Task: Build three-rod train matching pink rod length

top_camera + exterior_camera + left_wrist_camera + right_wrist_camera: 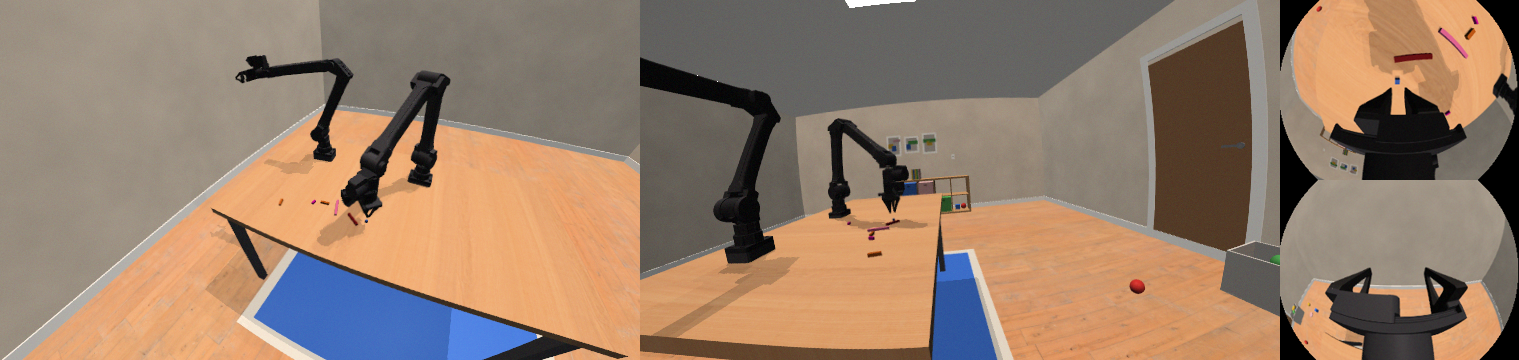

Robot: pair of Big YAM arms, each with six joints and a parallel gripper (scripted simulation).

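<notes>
The tiny blue rod lies 40 mm below my left hand. The rest, counted from my left hand: red rod 60 mm to the right, 40 mm below, 10 mm ahead; pink rod 150 mm to the right, 40 mm below, 20 mm behind.
</notes>
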